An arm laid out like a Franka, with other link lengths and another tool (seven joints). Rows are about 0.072 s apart.
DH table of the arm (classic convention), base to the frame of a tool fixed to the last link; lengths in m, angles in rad. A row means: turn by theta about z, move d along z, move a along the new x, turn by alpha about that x. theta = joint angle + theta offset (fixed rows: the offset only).
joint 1: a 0, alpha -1.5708, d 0.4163, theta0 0
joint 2: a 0, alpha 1.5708, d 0, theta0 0
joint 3: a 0.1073, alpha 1.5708, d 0.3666, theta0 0
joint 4: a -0.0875, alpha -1.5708, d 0, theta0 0
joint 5: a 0, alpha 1.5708, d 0.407, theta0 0
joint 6: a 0.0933, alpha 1.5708, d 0, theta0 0
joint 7: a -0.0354, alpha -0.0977, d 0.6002, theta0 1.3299
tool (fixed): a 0, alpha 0, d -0.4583, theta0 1.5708
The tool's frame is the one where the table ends.
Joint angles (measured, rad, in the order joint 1, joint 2, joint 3, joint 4, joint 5, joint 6, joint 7), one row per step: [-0.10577, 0.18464, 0.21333, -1.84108, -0.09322, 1.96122, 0.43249]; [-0.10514, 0.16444, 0.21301, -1.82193, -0.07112, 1.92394, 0.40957]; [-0.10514, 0.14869, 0.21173, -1.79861, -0.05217, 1.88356, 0.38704]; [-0.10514, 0.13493, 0.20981, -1.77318, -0.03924, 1.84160, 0.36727]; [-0.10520, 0.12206, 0.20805, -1.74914, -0.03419, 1.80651, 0.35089]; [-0.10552, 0.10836, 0.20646, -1.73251, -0.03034, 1.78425, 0.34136]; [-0.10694, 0.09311, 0.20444, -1.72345, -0.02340, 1.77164, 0.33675]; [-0.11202, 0.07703, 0.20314, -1.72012, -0.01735, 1.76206, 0.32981]
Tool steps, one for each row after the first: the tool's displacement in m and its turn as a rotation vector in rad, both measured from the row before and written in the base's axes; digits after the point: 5 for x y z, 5 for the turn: [-0.00369, 0.00248, 0.01969, 0.01582, 0.00126, 0.01183]; [-0.00325, 0.00131, 0.01847, 0.01406, 0.00399, 0.01224]; [-0.00331, 0.00039, 0.01796, 0.00915, 0.00451, 0.01204]; [-0.00296, -0.00025, 0.01734, 0.00267, -0.00104, 0.01204]; [-0.00281, -0.00049, 0.01551, 0.00183, -0.00749, 0.00598]; [-0.00303, -0.00119, 0.01373, 0.00465, -0.01087, -0.00084]; [-0.00375, -0.00312, 0.01148, 0.00362, -0.00913, -0.00093]
